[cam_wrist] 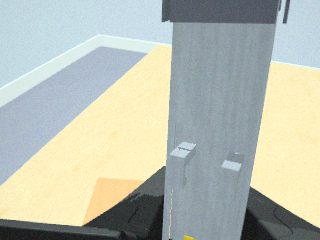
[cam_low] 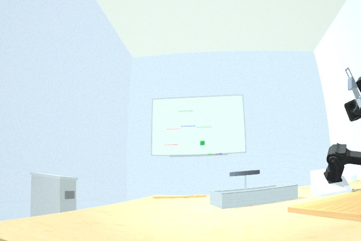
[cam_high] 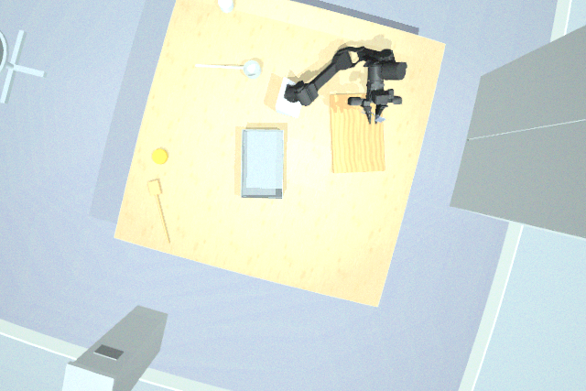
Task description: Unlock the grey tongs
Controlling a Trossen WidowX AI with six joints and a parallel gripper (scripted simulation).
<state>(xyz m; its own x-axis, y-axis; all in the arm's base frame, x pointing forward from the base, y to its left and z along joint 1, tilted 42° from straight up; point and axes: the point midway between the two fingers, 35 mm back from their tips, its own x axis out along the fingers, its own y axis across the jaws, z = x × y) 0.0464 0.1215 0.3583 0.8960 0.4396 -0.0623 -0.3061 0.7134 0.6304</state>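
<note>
Right now my gripper tip is 30 mm past the yellow lock piece, 10 mm to the left of it and 10 mm below it. The rest, counted from my gripper tip: wooden board (230 mm below); roasting tin (380 mm to the right, 250 mm ahead, 210 mm below).
</note>
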